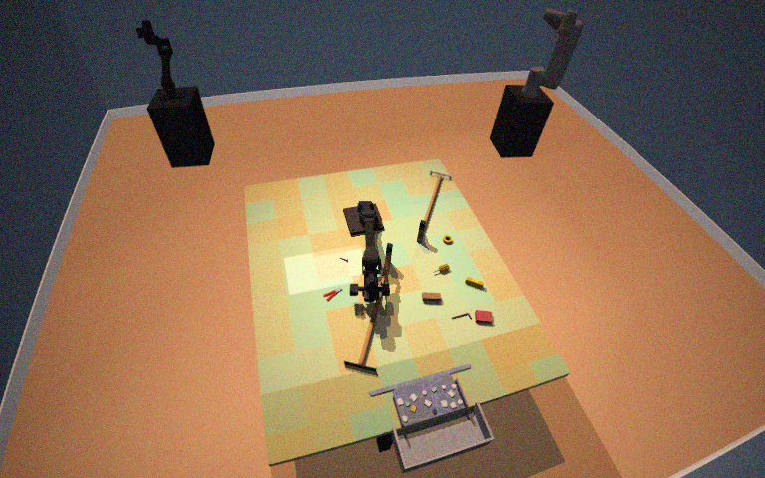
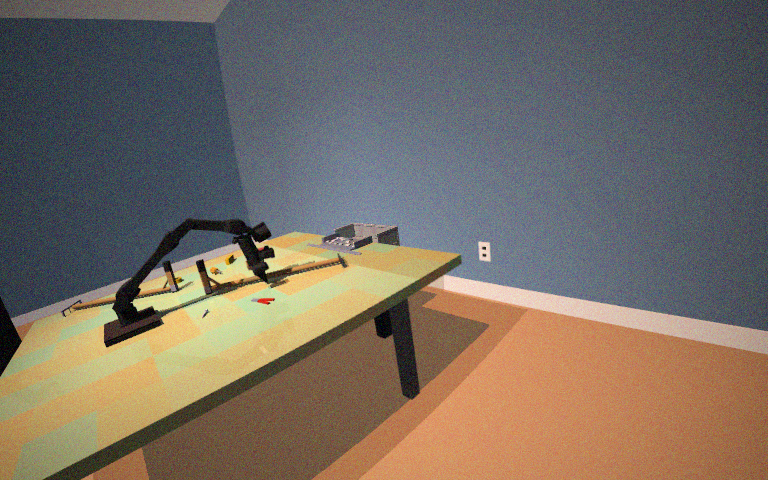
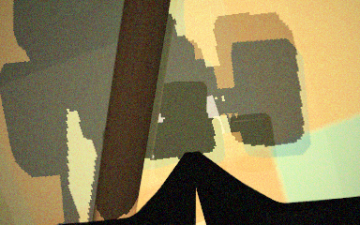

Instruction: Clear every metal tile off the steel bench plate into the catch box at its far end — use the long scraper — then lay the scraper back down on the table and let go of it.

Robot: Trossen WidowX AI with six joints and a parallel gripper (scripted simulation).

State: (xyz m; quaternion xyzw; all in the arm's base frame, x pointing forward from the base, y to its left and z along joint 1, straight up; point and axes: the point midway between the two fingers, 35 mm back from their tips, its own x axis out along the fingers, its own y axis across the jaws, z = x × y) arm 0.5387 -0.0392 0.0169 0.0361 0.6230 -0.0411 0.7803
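The long scraper lies 40 mm ahead of my gripper tip, 30 mm to the left of it and 60 mm above it. From my gripper tip the other things lie so: orange screwdriver 150 mm behind, 400 mm to the left, 10 mm above; then hex key 130 mm ahead, 440 mm to the left; then brown block 10 mm ahead, 300 mm to the left, 10 mm above.
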